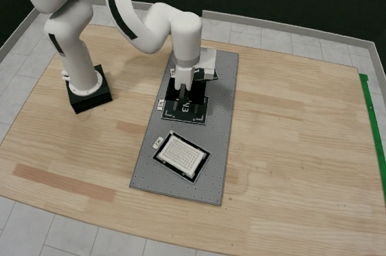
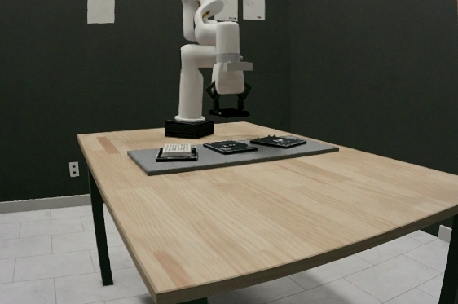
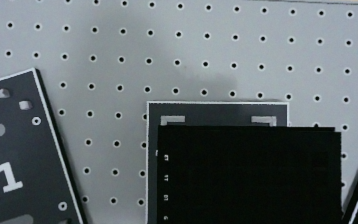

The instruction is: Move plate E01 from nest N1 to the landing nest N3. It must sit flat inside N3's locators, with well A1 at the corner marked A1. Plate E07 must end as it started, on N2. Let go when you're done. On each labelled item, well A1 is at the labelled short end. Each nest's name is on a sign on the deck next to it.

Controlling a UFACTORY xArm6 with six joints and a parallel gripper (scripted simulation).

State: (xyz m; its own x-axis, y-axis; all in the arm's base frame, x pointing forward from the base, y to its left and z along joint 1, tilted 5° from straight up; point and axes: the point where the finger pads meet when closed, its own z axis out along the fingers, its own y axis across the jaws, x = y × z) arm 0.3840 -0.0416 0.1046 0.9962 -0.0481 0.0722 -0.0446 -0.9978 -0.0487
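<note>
Now: the nest N3 13 cm below my hand. The rest, counted from my hand: black plate E01: 1 cm below; white plate E07: 19 cm to the right, 11 cm below, 1 cm ahead.
</note>
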